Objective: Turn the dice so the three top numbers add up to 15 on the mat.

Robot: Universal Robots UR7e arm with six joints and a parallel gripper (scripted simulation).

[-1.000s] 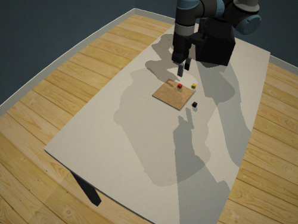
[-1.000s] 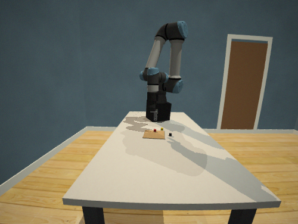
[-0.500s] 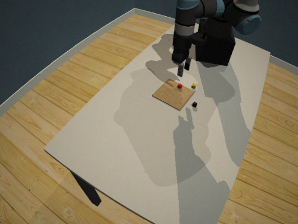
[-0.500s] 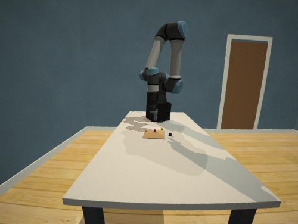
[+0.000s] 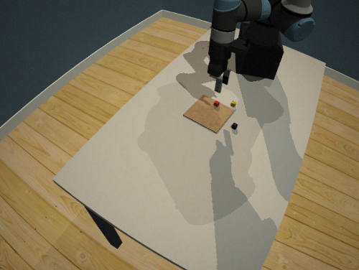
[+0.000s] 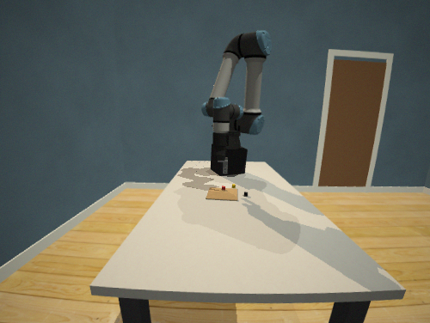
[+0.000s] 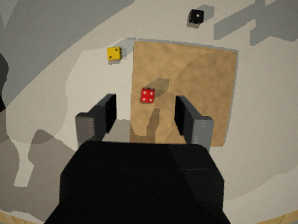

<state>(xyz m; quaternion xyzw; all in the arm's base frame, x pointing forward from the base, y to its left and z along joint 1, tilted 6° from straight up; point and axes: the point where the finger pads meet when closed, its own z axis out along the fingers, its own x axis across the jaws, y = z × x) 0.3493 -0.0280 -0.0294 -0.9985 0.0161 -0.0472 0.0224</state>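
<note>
The yellow die is 100 mm below my hand, 50 mm to the left of it and 40 mm behind it. The rest, counted from my hand: black die (100 mm to the left, 100 mm below, 60 mm ahead); red die (100 mm below, 10 mm to the right); brown mat (110 mm below, 50 mm ahead, 10 mm to the right).
</note>
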